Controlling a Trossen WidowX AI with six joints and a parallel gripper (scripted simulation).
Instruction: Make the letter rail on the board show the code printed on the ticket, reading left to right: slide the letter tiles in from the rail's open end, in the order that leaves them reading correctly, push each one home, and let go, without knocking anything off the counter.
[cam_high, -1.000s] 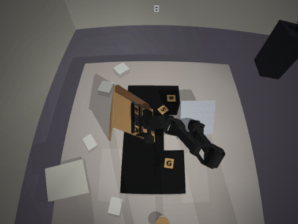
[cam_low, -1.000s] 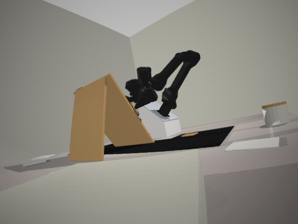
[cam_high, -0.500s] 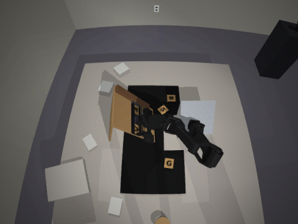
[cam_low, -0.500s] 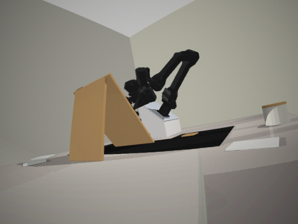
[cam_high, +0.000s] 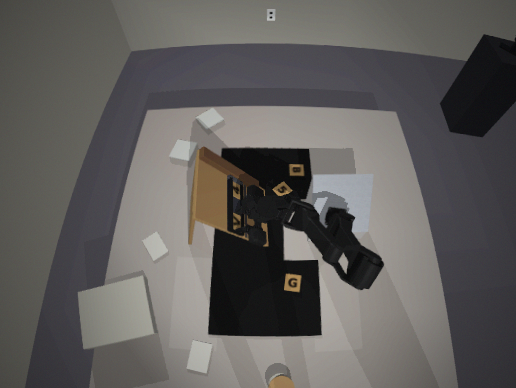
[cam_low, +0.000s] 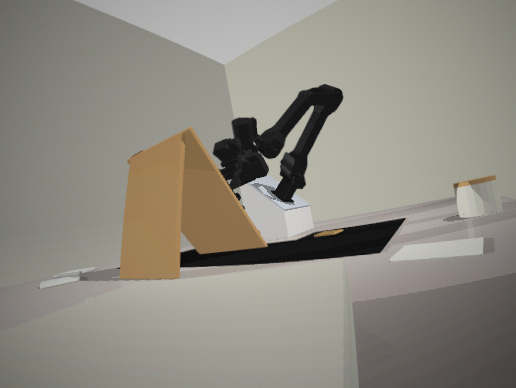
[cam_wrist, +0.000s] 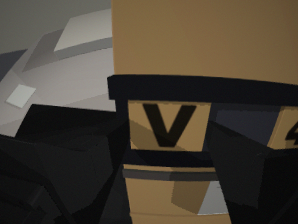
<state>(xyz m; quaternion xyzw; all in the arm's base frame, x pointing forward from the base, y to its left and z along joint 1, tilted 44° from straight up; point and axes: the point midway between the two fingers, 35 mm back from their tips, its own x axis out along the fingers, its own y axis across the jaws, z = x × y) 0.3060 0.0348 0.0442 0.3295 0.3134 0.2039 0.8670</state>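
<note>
Now: the tile marked 4 2 cm ahead of my gripper tip and 12 cm to the right of it. Also, from my gripper tip: black mat 13 cm behind, 5 cm to the right, 16 cm below; then white ticket 4 cm behind, 9 cm to the right, 8 cm below; then v tile right at my gripper tip.
</note>
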